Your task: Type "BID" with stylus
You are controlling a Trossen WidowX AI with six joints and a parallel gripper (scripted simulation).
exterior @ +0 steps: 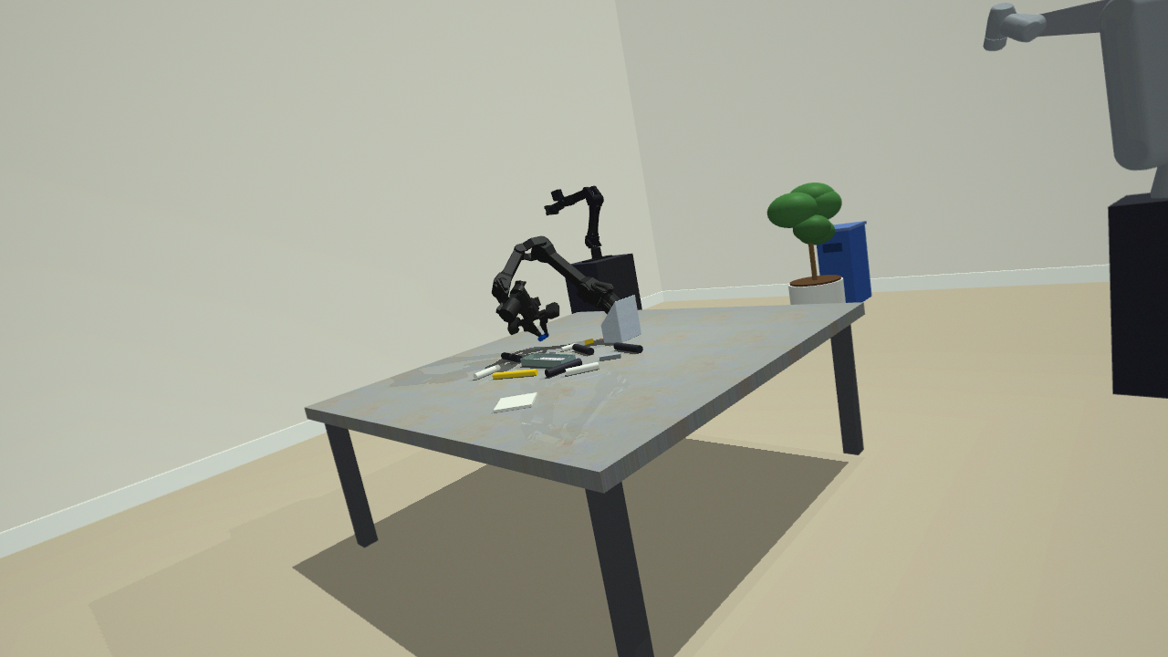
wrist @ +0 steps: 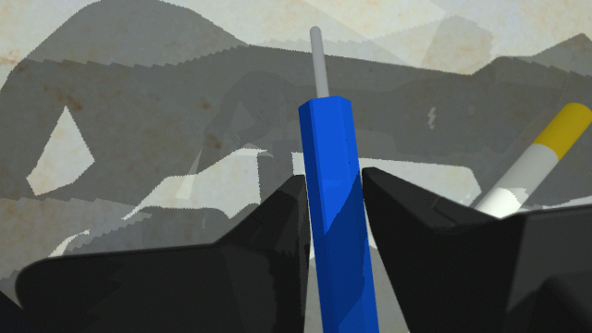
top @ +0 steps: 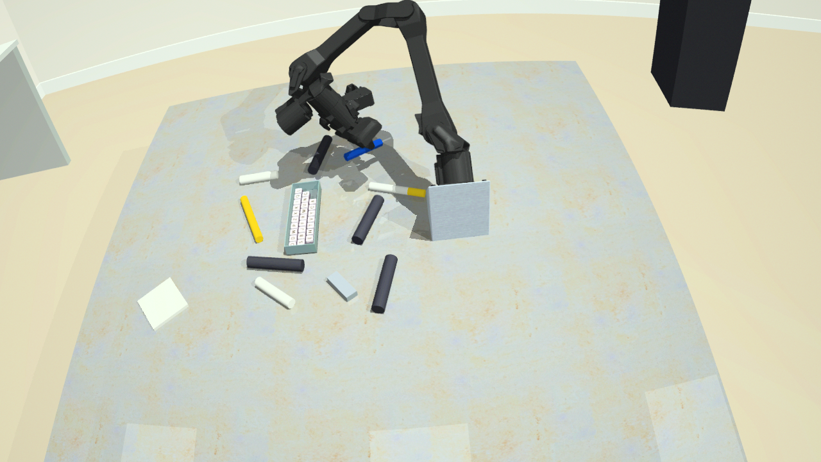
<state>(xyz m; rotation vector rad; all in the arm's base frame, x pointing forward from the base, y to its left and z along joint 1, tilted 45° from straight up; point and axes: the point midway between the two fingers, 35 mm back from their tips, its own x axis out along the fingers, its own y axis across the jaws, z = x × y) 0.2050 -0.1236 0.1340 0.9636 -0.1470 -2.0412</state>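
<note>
Right now my gripper tip is 4 cm past the grey stylus tip and 3 cm to the left of it. Round my gripper tip: green keyboard tray 17 cm to the left, 13 cm ahead, 4 cm below; then white-and-yellow marker 10 cm to the left, 7 cm behind, 4 cm below; then blue stylus 1 cm to the right, 1 cm behind.
</note>
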